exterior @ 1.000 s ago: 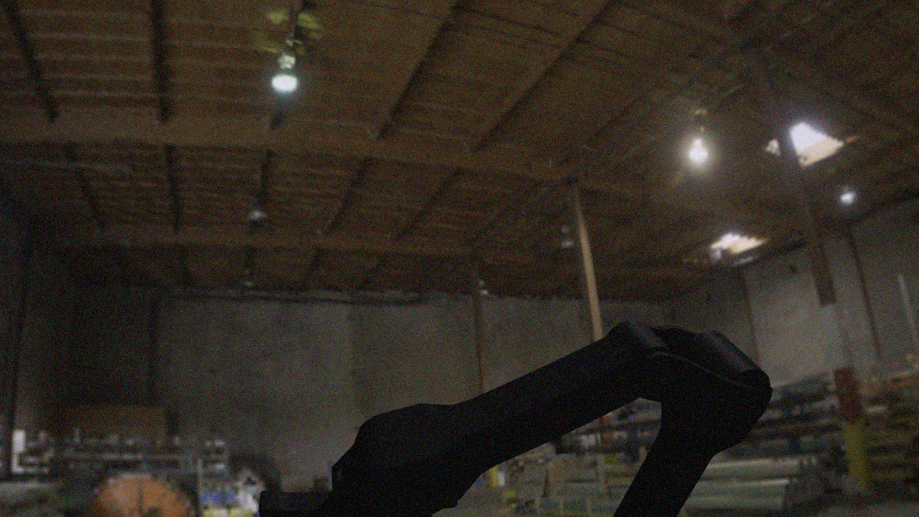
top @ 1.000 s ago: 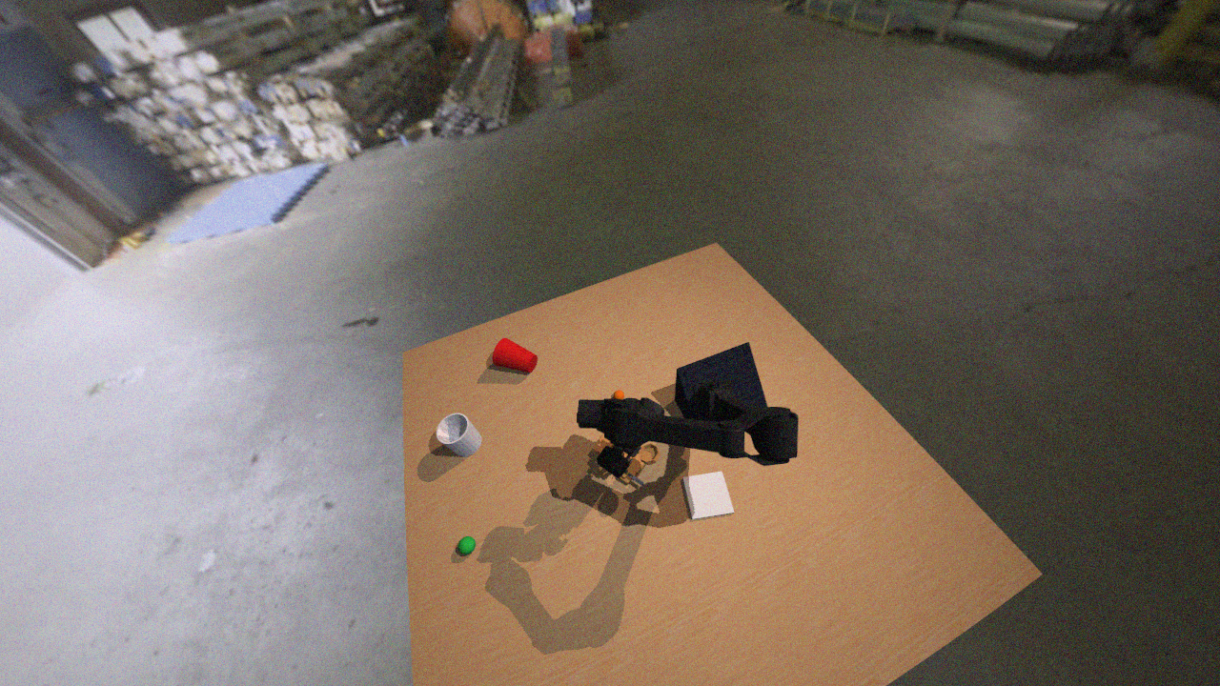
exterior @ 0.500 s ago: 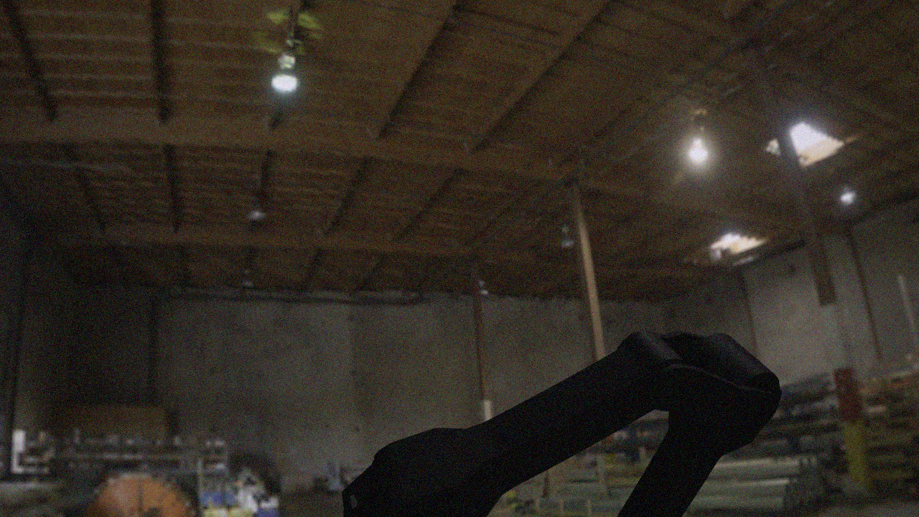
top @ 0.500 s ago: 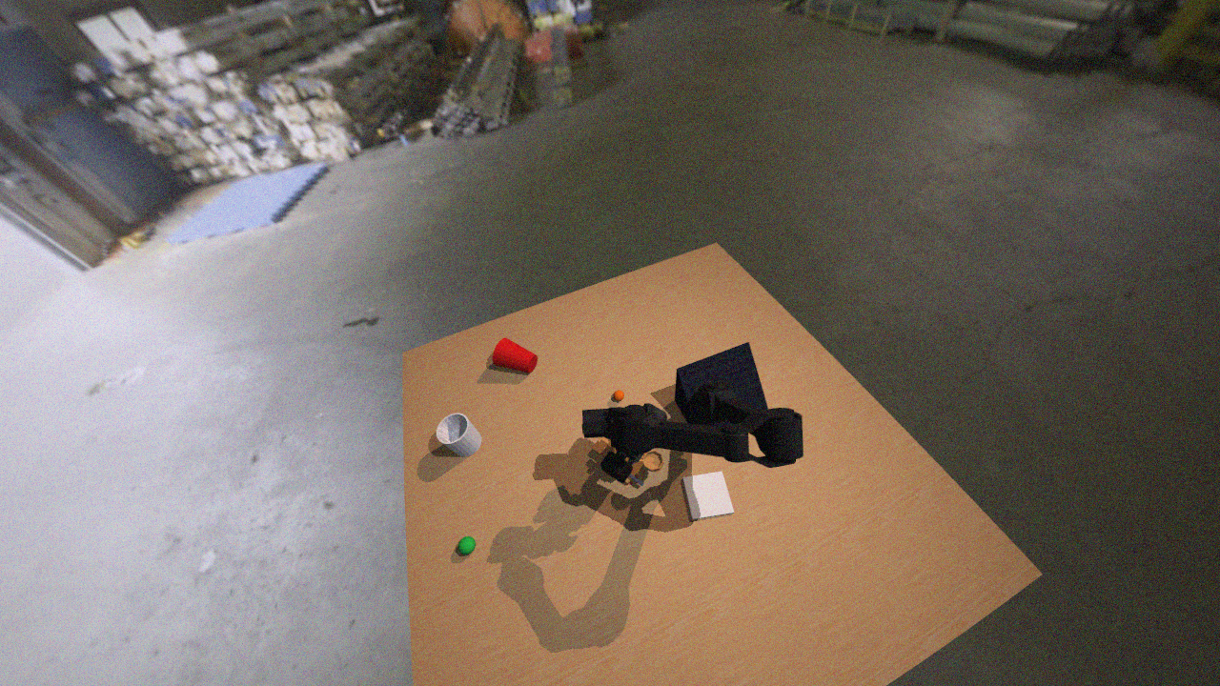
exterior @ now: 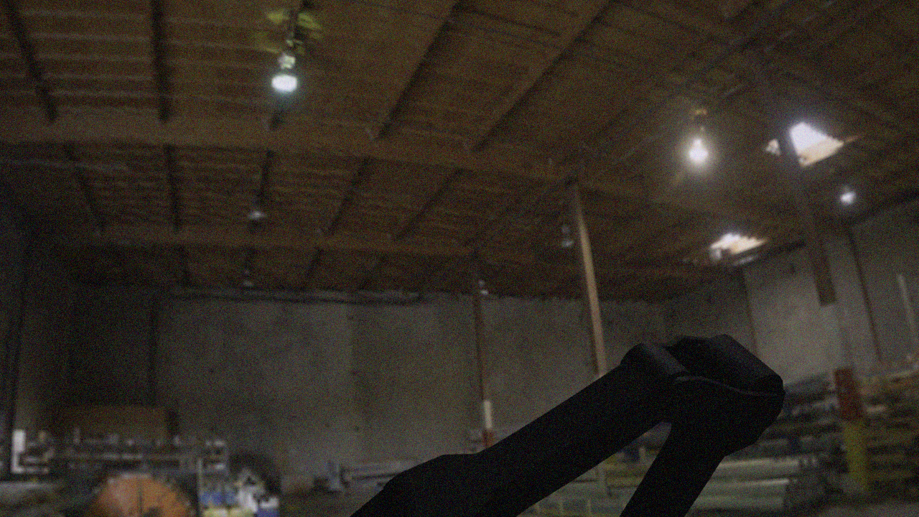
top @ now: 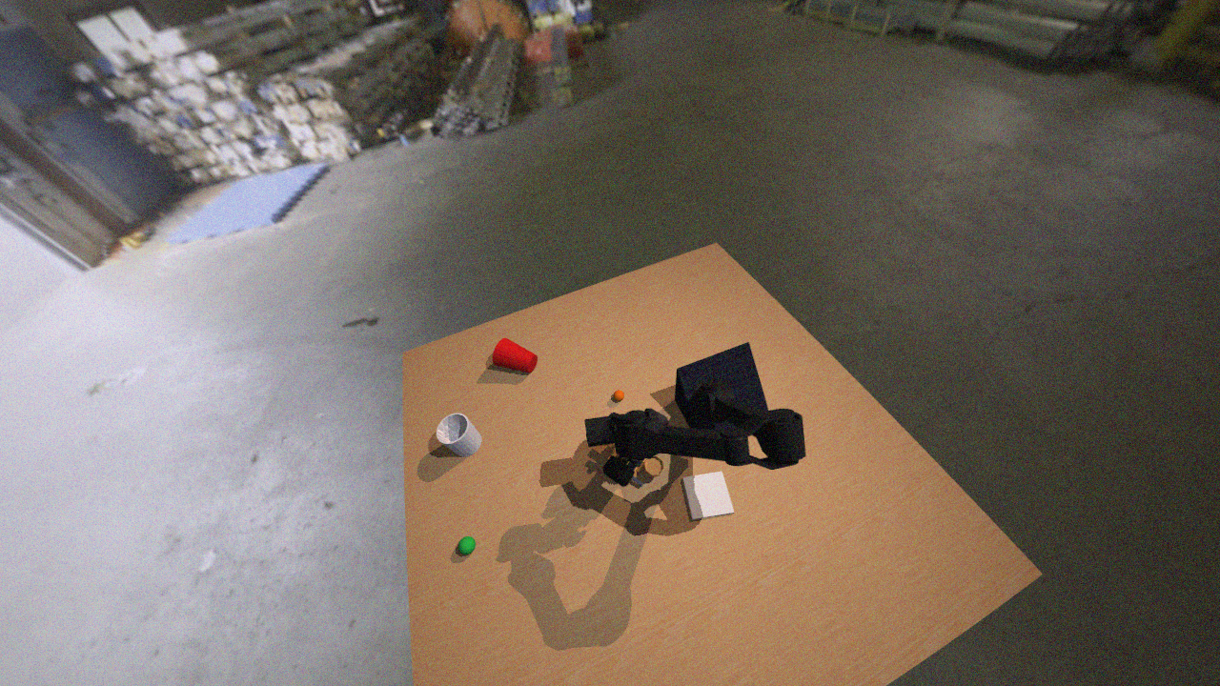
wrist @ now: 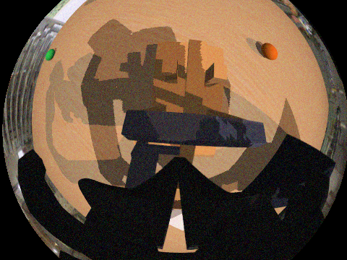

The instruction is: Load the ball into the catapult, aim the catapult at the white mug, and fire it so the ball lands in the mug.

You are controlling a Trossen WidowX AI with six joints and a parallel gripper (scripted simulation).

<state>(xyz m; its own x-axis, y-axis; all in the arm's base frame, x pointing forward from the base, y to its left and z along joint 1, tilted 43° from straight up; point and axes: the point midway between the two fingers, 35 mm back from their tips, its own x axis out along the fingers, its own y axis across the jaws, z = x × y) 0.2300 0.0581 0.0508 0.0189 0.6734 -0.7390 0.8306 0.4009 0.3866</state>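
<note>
Right now the wooden catapult is 1 cm to the right of my gripper tip, 1 cm below it and 1 cm ahead of it. Round my gripper tip: orange ball: 21 cm to the right, 4 cm below, 3 cm behind; green ball: 46 cm ahead, 4 cm to the left, 4 cm below; white flat square: 13 cm to the left, 13 cm behind, 5 cm below.
</note>
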